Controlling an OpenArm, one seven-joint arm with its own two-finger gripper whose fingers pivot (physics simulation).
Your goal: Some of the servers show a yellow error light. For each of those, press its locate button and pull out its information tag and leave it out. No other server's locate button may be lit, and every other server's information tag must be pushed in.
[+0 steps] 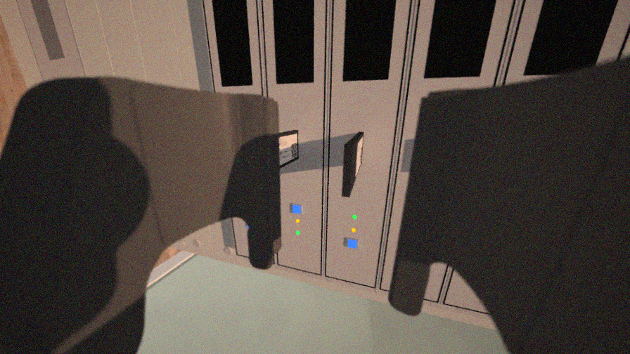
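Note:
My gripper is partly open, with nothing between its dark fingers; they stand in front of the upright servers. The second server from the left has a tag sticking out, partly behind the left finger; below it are a bright blue button, a yellow light and a green light. The third server has a tag sticking out, seen nearly edge-on, then a green light, a yellow light and a bright blue button. The fingers hide most of the other servers' lower fronts.
A small blue spot shows on the leftmost server beside the left finger. More servers with black windows continue to the right. A pale green surface lies below the servers. A light panelled wall is at the left.

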